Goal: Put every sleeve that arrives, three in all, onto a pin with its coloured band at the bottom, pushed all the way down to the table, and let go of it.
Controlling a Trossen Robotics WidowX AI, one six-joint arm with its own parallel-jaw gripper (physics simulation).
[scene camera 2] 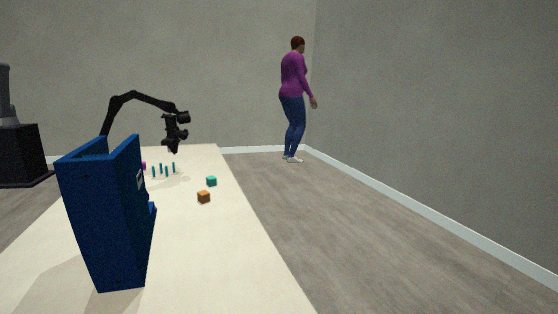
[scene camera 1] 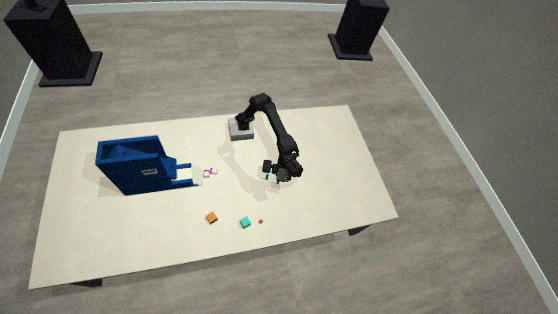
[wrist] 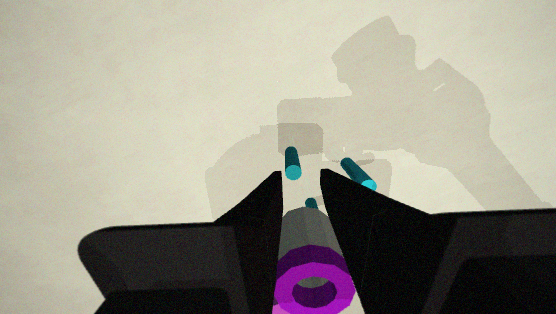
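Note:
My gripper point(scene camera 1: 274, 171) point(scene camera 2: 173, 151) point(wrist: 300, 177) is shut on a grey sleeve point(wrist: 304, 231) and holds it above the pins. The sleeve's magenta band point(wrist: 318, 270) faces up towards the wrist camera; its hole shows no pin through it. Teal pins stand upright on the table: one pin point(wrist: 293, 165) between the fingertips in the wrist view, one pin point(wrist: 356, 172) to the right, and one pin point(wrist: 311, 202) partly hidden beyond the sleeve. Scene camera 2 shows several pins point(scene camera 2: 161, 168). Two pale sleeves point(scene camera 1: 206, 174) point(scene camera 1: 214, 171) with magenta parts lie near the chute's end.
A blue chute point(scene camera 1: 142, 175) point(scene camera 2: 100, 225) stands on the table point(scene camera 1: 325, 200). An orange cube point(scene camera 1: 212, 217) point(scene camera 2: 203, 196), a teal cube point(scene camera 1: 245, 222) point(scene camera 2: 211, 181) and a small red cube point(scene camera 1: 260, 221) lie towards the table's edge. A magenta thing point(scene camera 2: 144, 165) shows beside the chute. A person point(scene camera 2: 292, 75) stands beyond the table.

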